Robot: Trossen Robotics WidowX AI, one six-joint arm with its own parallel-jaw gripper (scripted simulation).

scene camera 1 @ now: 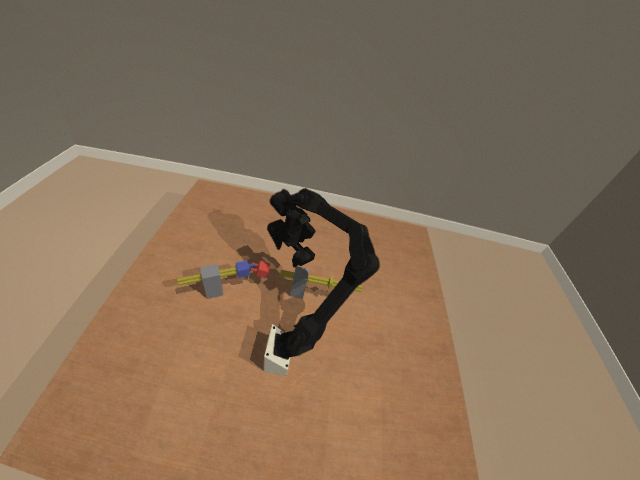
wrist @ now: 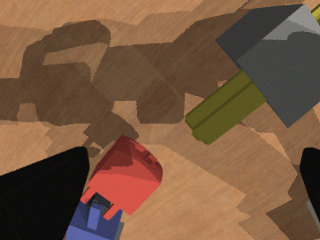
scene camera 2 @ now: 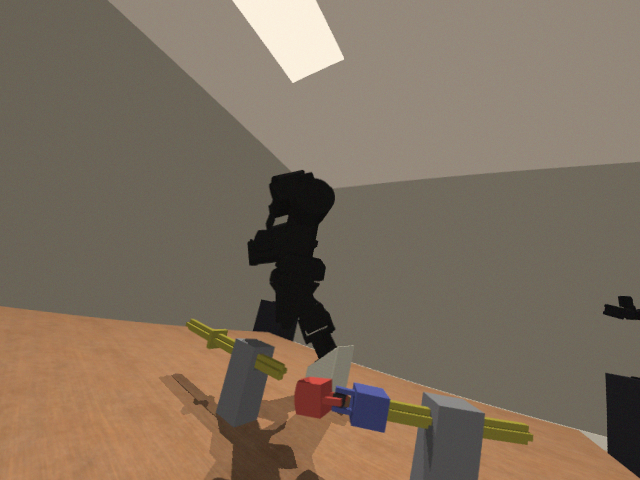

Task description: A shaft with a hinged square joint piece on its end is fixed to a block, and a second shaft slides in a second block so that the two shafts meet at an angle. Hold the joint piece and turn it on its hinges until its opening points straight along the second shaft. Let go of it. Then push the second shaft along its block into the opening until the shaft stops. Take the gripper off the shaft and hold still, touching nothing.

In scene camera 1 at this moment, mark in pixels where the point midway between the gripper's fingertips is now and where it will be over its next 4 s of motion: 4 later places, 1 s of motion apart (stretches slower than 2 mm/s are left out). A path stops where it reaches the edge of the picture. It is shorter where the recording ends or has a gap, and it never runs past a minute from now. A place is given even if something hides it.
My gripper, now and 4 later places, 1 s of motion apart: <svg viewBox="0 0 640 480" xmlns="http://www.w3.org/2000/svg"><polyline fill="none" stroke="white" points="286,258 285,261 270,272 264,275 266,276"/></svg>
